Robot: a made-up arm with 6 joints. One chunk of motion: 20 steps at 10 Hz.
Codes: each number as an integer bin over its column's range. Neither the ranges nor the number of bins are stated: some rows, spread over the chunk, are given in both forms.
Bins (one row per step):
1: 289 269 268 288 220 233
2: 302 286 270 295 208 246
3: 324 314 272 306 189 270
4: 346 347 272 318 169 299
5: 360 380 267 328 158 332
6: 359 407 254 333 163 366
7: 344 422 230 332 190 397
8: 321 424 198 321 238 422
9: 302 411 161 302 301 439
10: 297 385 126 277 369 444
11: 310 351 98 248 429 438
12: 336 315 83 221 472 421
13: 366 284 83 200 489 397
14: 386 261 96 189 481 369
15: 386 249 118 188 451 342
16: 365 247 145 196 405 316
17: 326 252 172 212 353 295
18: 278 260 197 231 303 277
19: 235 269 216 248 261 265
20: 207 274 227 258 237 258
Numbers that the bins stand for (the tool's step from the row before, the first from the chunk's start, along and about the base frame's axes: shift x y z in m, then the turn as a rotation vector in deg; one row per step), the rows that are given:
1: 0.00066 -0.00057 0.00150 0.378 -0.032 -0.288
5: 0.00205 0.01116 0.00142 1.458 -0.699 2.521
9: 0.00091 0.01443 -0.00708 0.756 0.840 5.557
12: 0.00158 0.00429 -0.01334 -1.432 2.680 5.046
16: 0.00214 -0.00290 -0.00837 -2.107 1.959 2.067
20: -0.00095 -0.00005 -0.00179 -0.432 0.151 0.421
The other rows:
2: 0.00091 0.00122 0.00166 0.567 -0.161 0.080
3: 0.00134 0.00418 0.00182 0.864 -0.366 0.761
4: 0.00177 0.00767 0.00182 1.188 -0.581 1.584
6: 0.00203 0.01401 0.00038 1.593 -0.646 3.486
7: 0.00173 0.01559 -0.00155 1.566 -0.355 4.365
8: 0.00128 0.01581 -0.00411 1.269 0.162 5.075
10: 0.00081 0.01168 -0.00989 0.081 1.572 5.699
11: 0.00107 0.00809 -0.01214 -0.703 2.217 5.529
13: 0.00216 0.00101 -0.01334 -1.999 2.863 4.365
14: 0.00255 -0.00142 -0.01230 -2.296 2.777 3.571
15: 0.00255 -0.00269 -0.01053 -2.323 2.454 2.805
17: 0.00138 -0.00237 -0.00620 -1.675 1.399 1.471
18: 0.00044 -0.00152 -0.00419 -1.162 0.861 0.960
19: -0.00040 -0.00057 -0.00267 -0.703 0.409 0.620

